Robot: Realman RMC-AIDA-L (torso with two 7-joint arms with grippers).
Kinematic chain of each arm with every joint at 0, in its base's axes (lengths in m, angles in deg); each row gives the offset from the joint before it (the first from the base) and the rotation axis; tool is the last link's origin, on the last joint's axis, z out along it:
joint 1: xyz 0 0 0.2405 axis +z
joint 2: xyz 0 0 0 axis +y
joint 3: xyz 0 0 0.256 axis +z
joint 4: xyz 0 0 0 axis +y
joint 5: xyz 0 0 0.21 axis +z
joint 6: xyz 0 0 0 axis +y
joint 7: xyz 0 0 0.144 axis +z
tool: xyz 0 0 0
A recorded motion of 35 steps. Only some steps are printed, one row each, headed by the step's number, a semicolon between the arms.
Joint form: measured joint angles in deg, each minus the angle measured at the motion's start. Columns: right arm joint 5, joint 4, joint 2, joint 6, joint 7, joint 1, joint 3; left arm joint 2, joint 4, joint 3, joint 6, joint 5, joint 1, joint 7.
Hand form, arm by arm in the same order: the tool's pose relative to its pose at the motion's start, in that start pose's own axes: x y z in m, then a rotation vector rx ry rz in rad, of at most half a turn. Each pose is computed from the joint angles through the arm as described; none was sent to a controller.
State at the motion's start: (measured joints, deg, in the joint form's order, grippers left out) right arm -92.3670 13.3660 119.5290 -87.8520 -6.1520 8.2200 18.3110; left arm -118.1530 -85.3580 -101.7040 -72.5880 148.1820 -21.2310 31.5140
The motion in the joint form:
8: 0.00 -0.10 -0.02 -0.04 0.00 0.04 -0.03; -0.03 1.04 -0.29 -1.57 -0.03 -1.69 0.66
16: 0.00 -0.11 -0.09 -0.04 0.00 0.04 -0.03; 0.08 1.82 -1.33 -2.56 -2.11 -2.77 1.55
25: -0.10 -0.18 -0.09 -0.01 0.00 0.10 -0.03; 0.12 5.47 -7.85 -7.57 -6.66 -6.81 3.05
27: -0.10 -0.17 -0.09 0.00 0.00 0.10 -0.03; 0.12 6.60 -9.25 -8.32 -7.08 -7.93 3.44
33: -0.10 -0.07 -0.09 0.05 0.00 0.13 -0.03; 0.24 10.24 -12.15 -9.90 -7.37 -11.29 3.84
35: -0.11 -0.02 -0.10 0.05 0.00 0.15 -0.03; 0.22 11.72 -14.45 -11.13 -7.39 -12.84 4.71
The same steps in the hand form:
8: -0.0001 -0.0003 0.0003 -0.0008 -0.0012 -0.0019; 0.0048 0.0033 0.0019 -0.0212 -0.0177 0.0212
16: -0.0002 -0.0009 0.0004 -0.0008 -0.0015 -0.0033; 0.0098 0.0055 0.0014 -0.0570 -0.0069 0.0202
25: -0.0002 -0.0007 0.0008 -0.0032 -0.0019 -0.0043; 0.0207 0.0029 -0.0031 -0.1575 0.0041 -0.0405
27: -0.0002 -0.0007 0.0008 -0.0032 -0.0018 -0.0042; 0.0237 0.0017 -0.0032 -0.1728 0.0056 -0.0493
33: -0.0002 -0.0002 0.0010 -0.0037 -0.0014 -0.0023; 0.0323 0.0002 -0.0005 -0.2085 -0.0040 -0.0689
35: -0.0003 0.0000 0.0011 -0.0041 -0.0017 -0.0015; 0.0359 -0.0021 -0.0013 -0.2265 -0.0033 -0.0769

